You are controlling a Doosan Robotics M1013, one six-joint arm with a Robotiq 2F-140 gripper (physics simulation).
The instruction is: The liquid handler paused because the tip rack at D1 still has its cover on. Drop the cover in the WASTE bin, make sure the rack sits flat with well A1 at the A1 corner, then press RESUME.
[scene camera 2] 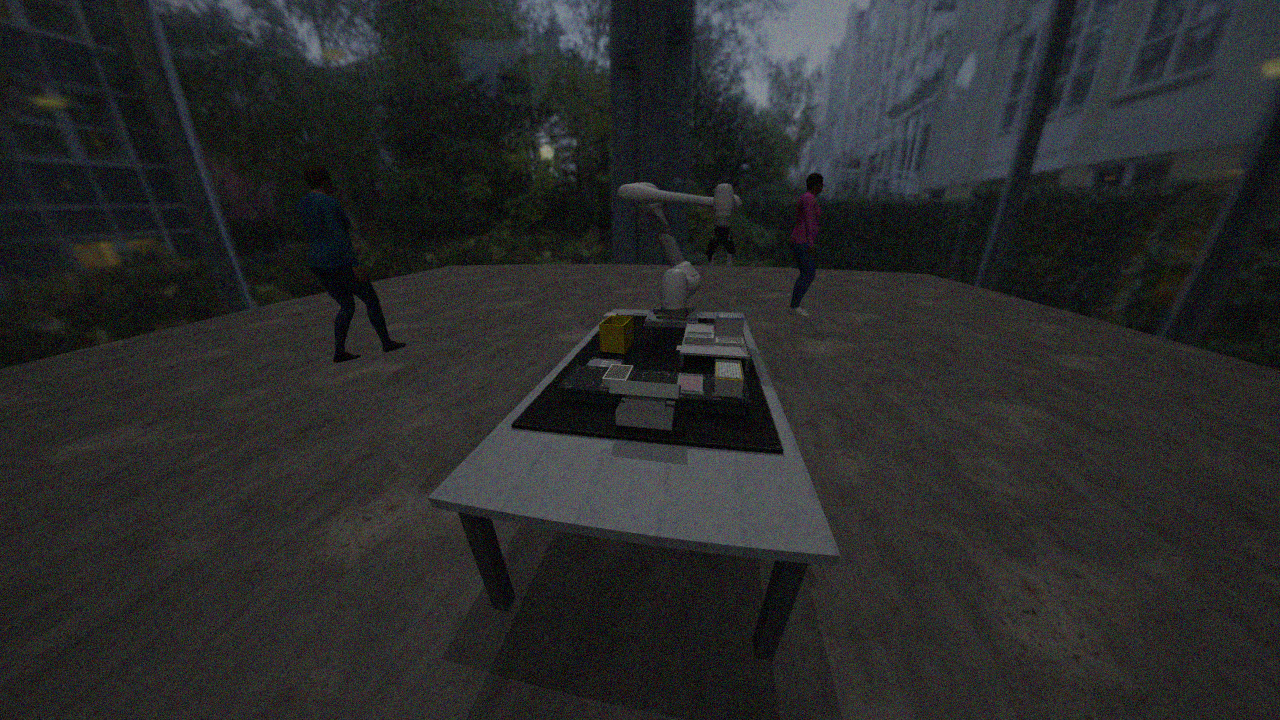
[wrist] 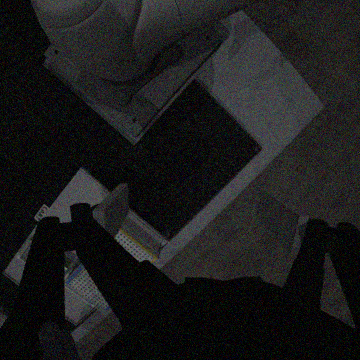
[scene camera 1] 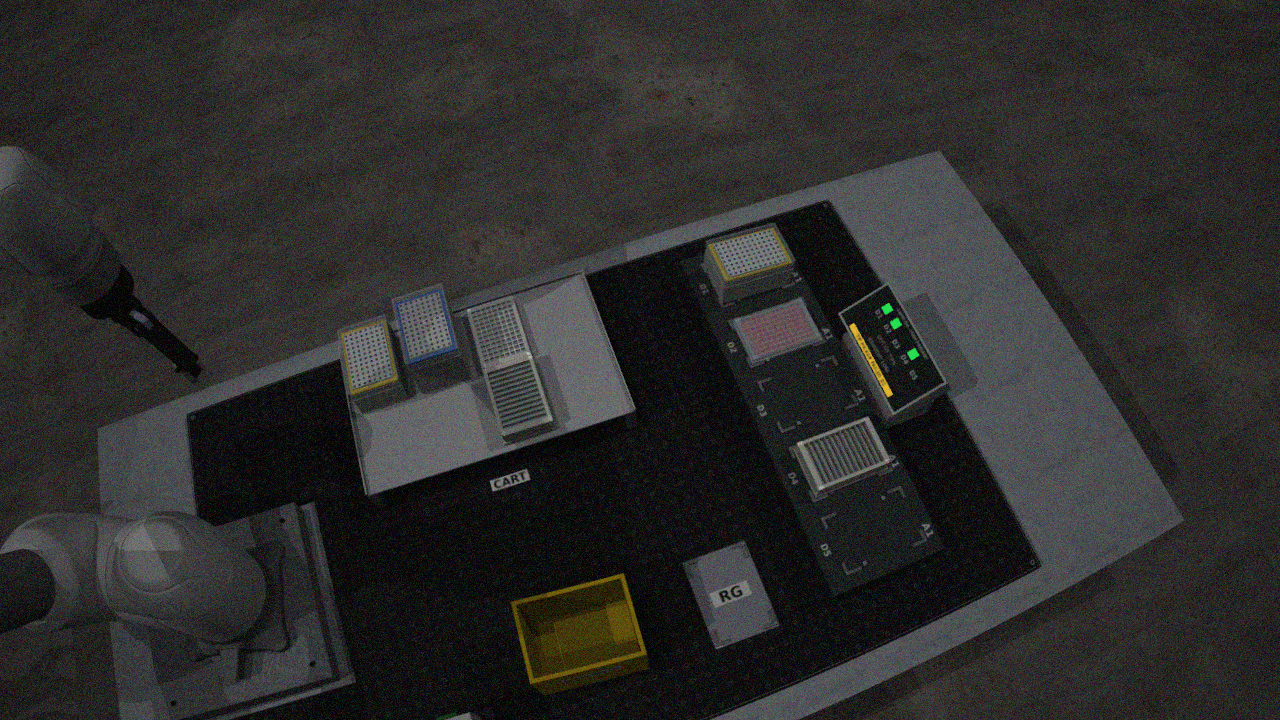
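Seen in the pictures: gripper, between the fingertips: (scene camera 2: 720,267) (wrist: 193,199); arm's base, origin of its link: (scene camera 2: 673,314) (scene camera 1: 236,602).
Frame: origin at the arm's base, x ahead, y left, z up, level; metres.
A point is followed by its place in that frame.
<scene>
The tip rack (scene camera 1: 750,254) @(y 0.397, x 0.935, z 0.095 m) (scene camera 2: 728,376) @(y 0.410, x 0.999, z 0.092 m) with a yellow rim stands at D1, at the far end of the dark deck (scene camera 1: 832,564) @(y -0.121, x 0.929, z 0.021 m). Its top looks level; whether a clear cover is on it and where well A1 lies are too dim to tell. The yellow bin (scene camera 1: 590,675) @(y -0.208, x 0.551, z 0.052 m) (scene camera 2: 616,334) @(y -0.119, x 0.628, z 0.059 m) stands near the table's front edge in scene camera 1; no WASTE label is readable. A tilted console (scene camera 1: 904,380) @(y 0.119, x 1.112, z 0.085 m) beside the deck shows three green lamps and a yellow strip. No RESUME label is readable. My gripper (scene camera 1: 189,368) @(y 0.268, x 0.052, z 0.303 m) (scene camera 2: 720,257) @(y 0.268, x 0.052, z 0.303 m) (wrist: 193,199) @(y 0.268, x 0.052, z 0.303 m) is open and empty, high beyond the cart's left end, far from the D1 rack.
The cart tray (scene camera 1: 411,456) @(y 0.186, x 0.330, z 0.028 m) (wrist: 82,187) @(y 0.171, x 0.284, z 0.028 m) holds a yellow-rimmed rack (scene camera 1: 368,355) @(y 0.344, x 0.288, z 0.098 m) (wrist: 135,246) @(y 0.346, x 0.251, z 0.098 m), a blue-rimmed rack (scene camera 1: 426,324) @(y 0.358, x 0.397, z 0.131 m) (wrist: 87,290) @(y 0.354, x 0.403, z 0.131 m) and two pale slotted blocks. A pink plate (scene camera 1: 777,329) @(y 0.281, x 0.954, z 0.035 m) is at D2, a ribbed block (scene camera 1: 843,454) @(y 0.037, x 0.989, z 0.046 m) at D4. The RG pad (scene camera 1: 726,573) @(y -0.085, x 0.778, z -0.024 m) lies beside the bin.
</scene>
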